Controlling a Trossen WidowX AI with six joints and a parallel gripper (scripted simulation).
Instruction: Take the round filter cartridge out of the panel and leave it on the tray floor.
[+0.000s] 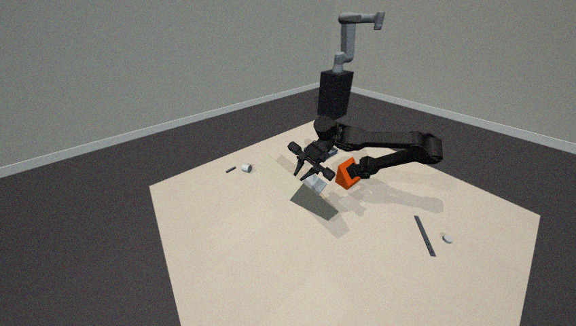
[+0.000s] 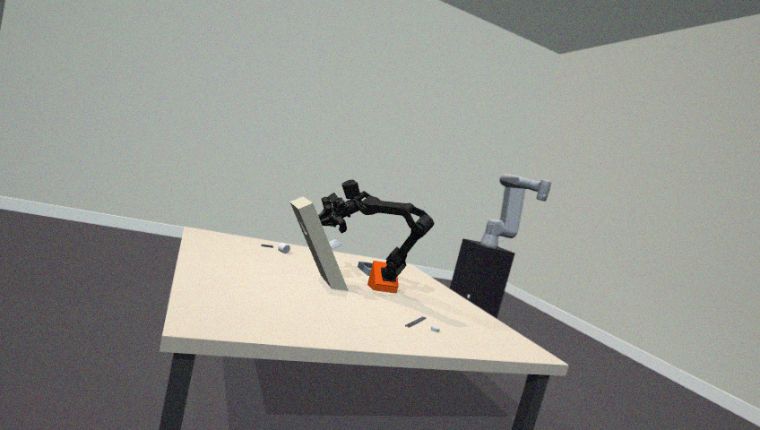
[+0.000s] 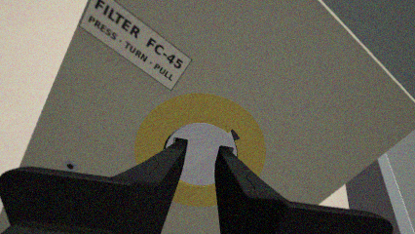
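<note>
Now: the round filter cartridge 10 mm below my gripper tip and 10 mm ahead of it. From my gripper tip the other things lie so: service panel 80 mm below, 40 mm behind; then grey flap 100 mm below, 100 mm behind; then grey tray 460 mm behind, 260 mm to the right, 230 mm below.
</note>
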